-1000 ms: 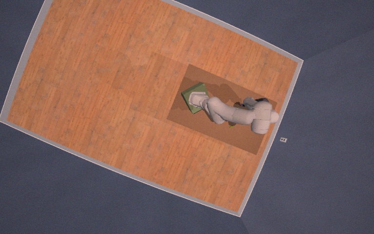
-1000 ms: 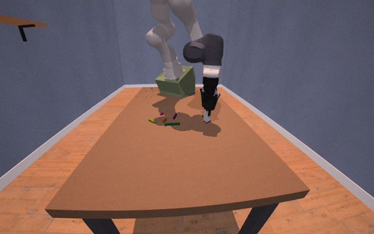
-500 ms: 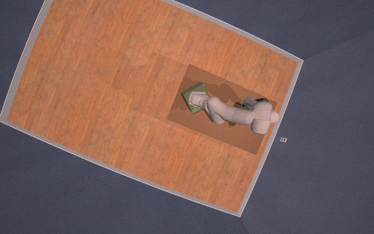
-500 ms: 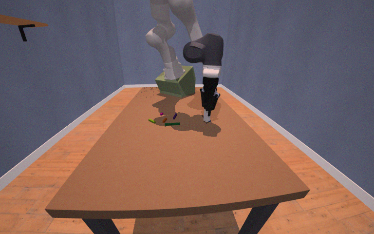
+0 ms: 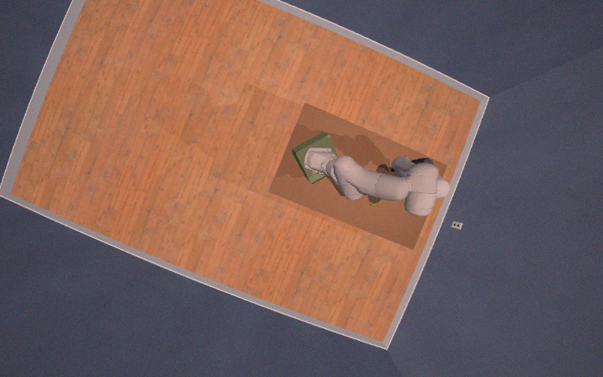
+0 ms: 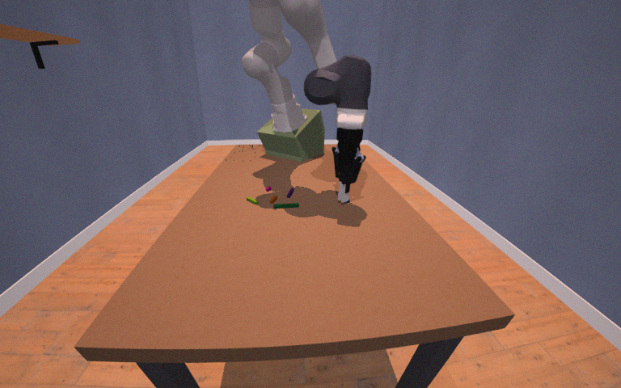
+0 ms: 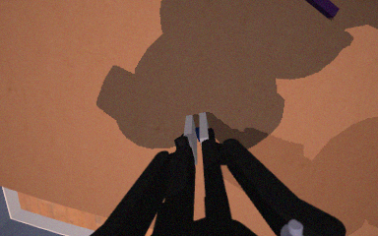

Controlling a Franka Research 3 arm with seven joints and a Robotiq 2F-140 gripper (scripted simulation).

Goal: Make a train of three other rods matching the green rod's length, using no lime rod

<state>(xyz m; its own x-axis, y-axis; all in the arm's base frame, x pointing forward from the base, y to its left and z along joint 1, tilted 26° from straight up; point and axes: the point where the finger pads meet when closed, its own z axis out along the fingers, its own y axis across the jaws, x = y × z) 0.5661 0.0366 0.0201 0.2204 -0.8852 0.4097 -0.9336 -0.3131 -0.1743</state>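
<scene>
Now: hand 12 cm past the purple rod, 15 cm to the left of it and 4 cm above it. Round my hand: green rod (3 cm behind, 18 cm to the right, 4 cm below); then orange rod (9 cm behind, 21 cm to the right, 4 cm below); then magenta rod (18 cm behind, 22 cm to the right, 4 cm below).
</scene>
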